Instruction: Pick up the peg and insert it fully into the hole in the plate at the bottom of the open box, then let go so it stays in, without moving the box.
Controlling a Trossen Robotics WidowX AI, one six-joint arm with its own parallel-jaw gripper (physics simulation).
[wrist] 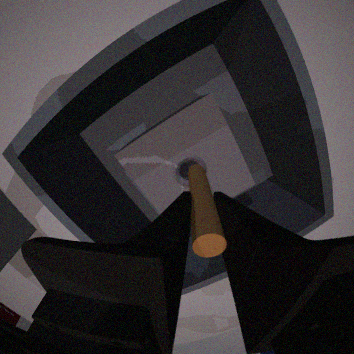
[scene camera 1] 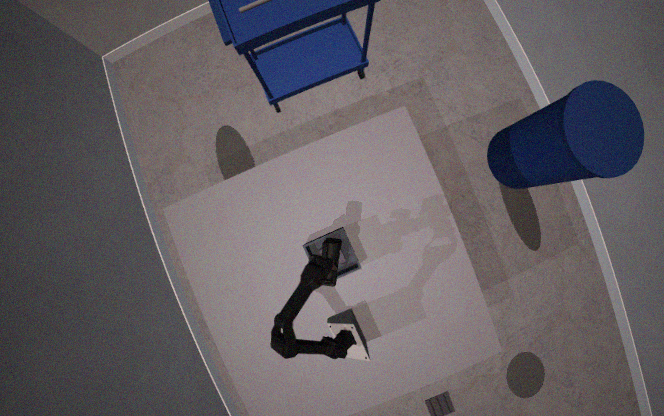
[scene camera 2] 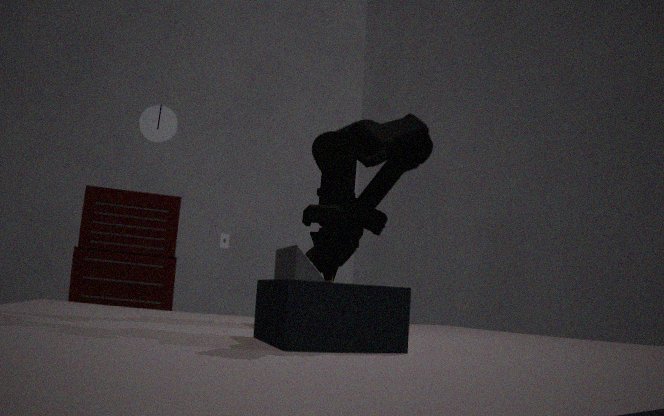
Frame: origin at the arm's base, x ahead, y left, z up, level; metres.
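Seen in the pictures: gripper, fingertip midpoint: (wrist: 201, 198) (scene camera 2: 328, 280); arm's base, origin of the base link: (scene camera 1: 348, 336) (scene camera 2: 307, 268).
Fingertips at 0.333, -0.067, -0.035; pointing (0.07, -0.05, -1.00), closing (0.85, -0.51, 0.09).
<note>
Pixels of each thing's middle, then the offset from my fingertips to it, as dx, dy, dz. Level surfaces: height alone.
- orange-brown peg, body centre: (wrist: 200, 196) +0.000, -0.001, -0.003
- open dark box, body centre: (wrist: 188, 166) (scene camera 2: 327, 314) (scene camera 1: 332, 255) -0.001, +0.001, -0.054
- light plate, body centre: (wrist: 186, 161) -0.001, +0.001, -0.068
- table, its level: dz -0.103
An orange-brown peg (wrist: 205, 212) is held between the fingertips, its near end towards the wrist camera. My gripper (wrist: 201, 198) (scene camera 2: 328, 278) is shut on the peg, with its fingertips at about the height of the box's rim in the second scene view. The open dark box (scene camera 1: 352, 270) (scene camera 2: 345, 317) (wrist: 300, 110) stands on the table below. The light plate (wrist: 175, 135) lies on the box's bottom. Its round dark hole (wrist: 185, 169) shows beside the peg's far end, which overlaps the hole's right edge in the wrist view. Whether the peg's tip touches the plate cannot be told.
A grey wedge-shaped block with a pale face (scene camera 1: 359, 347) (scene camera 2: 288, 262) stands by the arm's base. A blue cart (scene camera 1: 310, 60) and a blue cylinder (scene camera 1: 602, 127) are beyond the table (scene camera 1: 210, 230). A red cabinet (scene camera 2: 125, 250) stands behind in the second scene view.
</note>
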